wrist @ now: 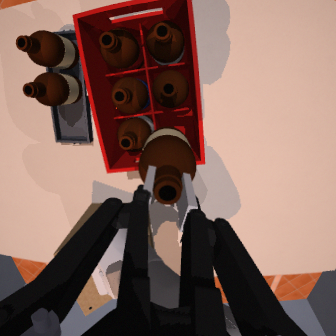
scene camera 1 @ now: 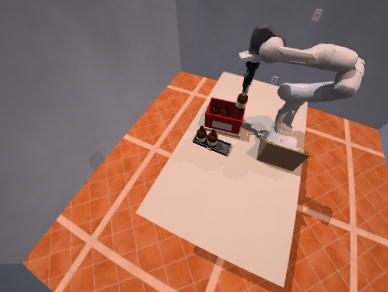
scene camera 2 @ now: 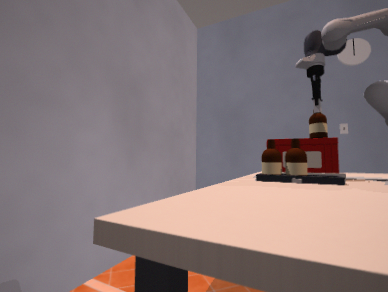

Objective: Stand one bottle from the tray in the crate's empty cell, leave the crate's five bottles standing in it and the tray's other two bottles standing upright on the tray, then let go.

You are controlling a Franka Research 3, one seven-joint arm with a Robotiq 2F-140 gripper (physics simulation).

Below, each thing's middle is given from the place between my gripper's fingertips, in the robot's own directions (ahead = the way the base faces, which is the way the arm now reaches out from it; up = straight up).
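Scene:
Brown bottle (wrist: 166, 147): 40 mm below my hand.

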